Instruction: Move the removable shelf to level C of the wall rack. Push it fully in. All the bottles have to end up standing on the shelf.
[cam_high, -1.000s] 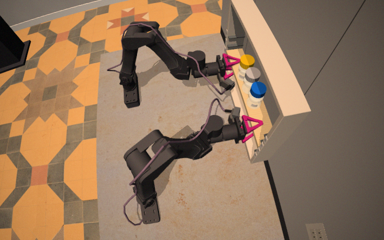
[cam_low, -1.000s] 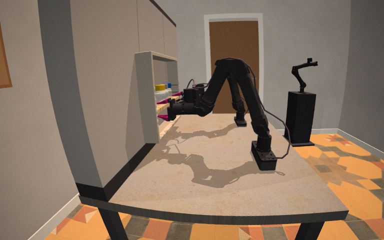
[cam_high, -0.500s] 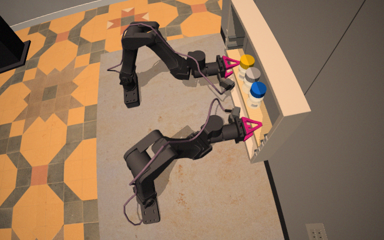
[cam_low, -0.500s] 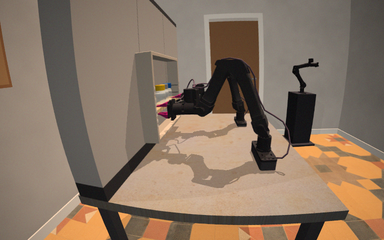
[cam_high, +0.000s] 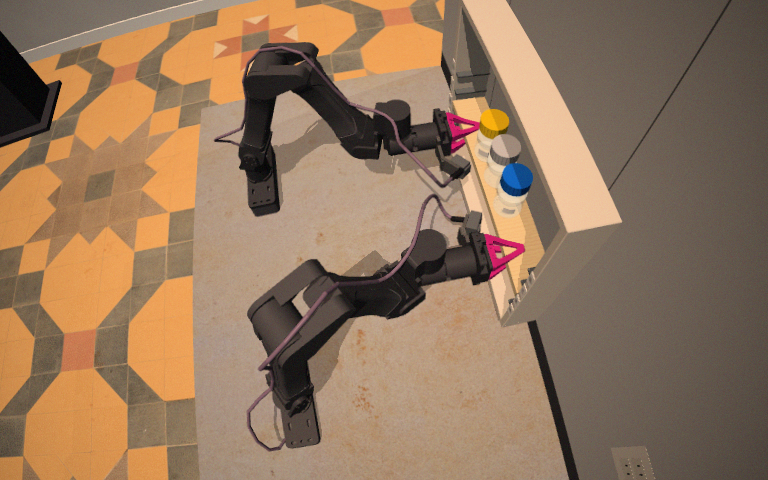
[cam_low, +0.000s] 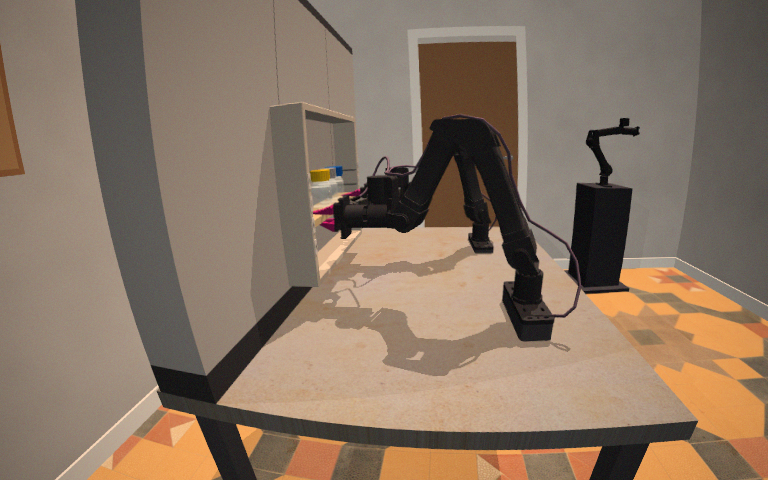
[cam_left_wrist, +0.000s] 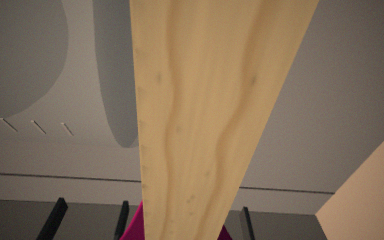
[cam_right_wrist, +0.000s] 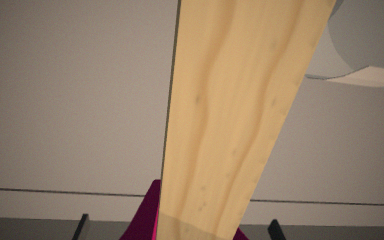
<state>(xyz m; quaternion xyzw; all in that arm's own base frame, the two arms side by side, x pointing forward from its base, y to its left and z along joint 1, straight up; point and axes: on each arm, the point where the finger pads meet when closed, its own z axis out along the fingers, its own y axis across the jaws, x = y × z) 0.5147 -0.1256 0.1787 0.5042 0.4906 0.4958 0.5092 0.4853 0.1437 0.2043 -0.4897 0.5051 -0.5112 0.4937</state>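
Now: the blue-capped bottle 1 cm ahead of my right hand, 9 cm to the left of it and 6 cm above it. From my right hand the other things lie so: grey-capped bottle (1 cm ahead, 16 cm to the left, 6 cm above); then wooden shelf (2 cm ahead, 15 cm to the left); then wall rack (2 cm ahead, 15 cm to the left, 6 cm above).
The yellow-capped bottle is 10 mm behind my left hand, 70 mm to the right of it and 60 mm above it. The rest, counted from my left hand: grey-capped bottle: 10 mm behind, 140 mm to the right, 60 mm above; wooden shelf: 150 mm to the right; wall rack: 150 mm to the right, 60 mm above.
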